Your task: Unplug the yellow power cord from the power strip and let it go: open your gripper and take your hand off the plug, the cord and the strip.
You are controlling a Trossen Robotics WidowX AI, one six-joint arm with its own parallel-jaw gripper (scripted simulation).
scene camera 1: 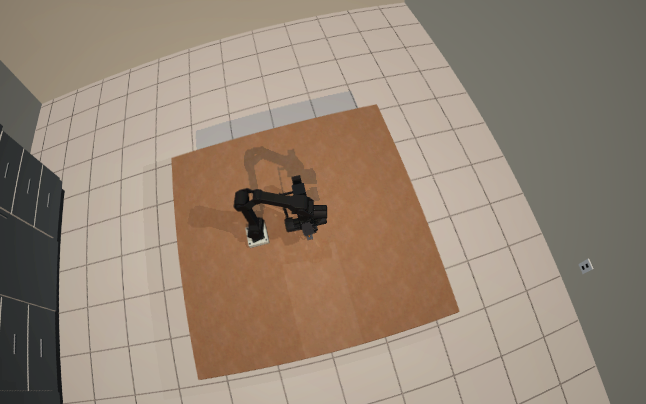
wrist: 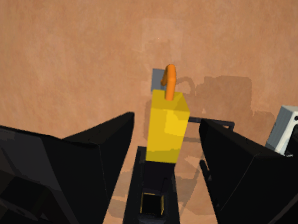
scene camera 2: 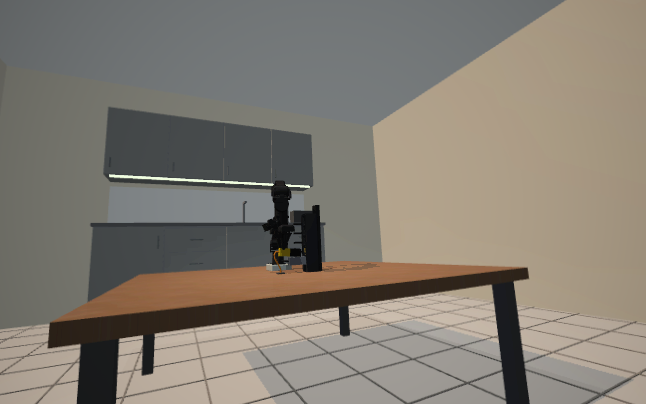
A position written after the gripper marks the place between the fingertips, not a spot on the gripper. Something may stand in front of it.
Note:
In view: the gripper (wrist: 167, 121) and a yellow plug (wrist: 168, 120).

